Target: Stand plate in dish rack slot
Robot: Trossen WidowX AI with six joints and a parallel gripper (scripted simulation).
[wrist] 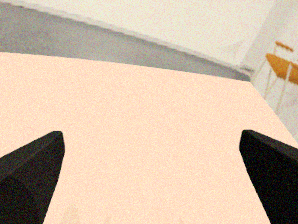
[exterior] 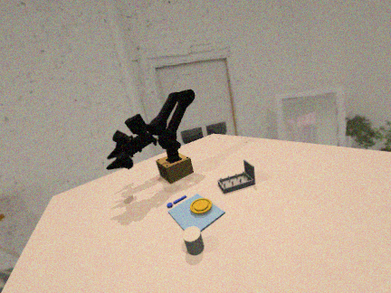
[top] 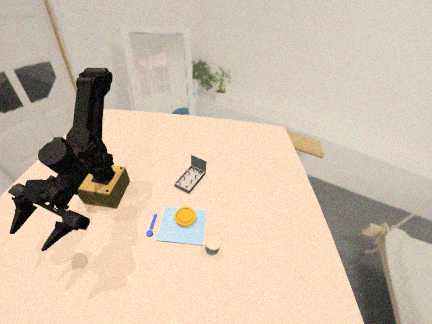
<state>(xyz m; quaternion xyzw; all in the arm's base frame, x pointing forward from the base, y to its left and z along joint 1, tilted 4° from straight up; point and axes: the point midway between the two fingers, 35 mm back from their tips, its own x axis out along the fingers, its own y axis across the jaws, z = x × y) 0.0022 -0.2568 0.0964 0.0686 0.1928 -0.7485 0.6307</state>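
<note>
My gripper tip is now 31 cm short of the yellow plate, 22 cm to the right of it and 17 cm above it. From my gripper tip the other things lie so: blue spoon: 20 cm ahead, 17 cm to the left, 18 cm below; white cup: 41 cm ahead, 13 cm to the left, 16 cm below; light blue mat: 30 cm ahead, 20 cm to the left, 18 cm below.
</note>
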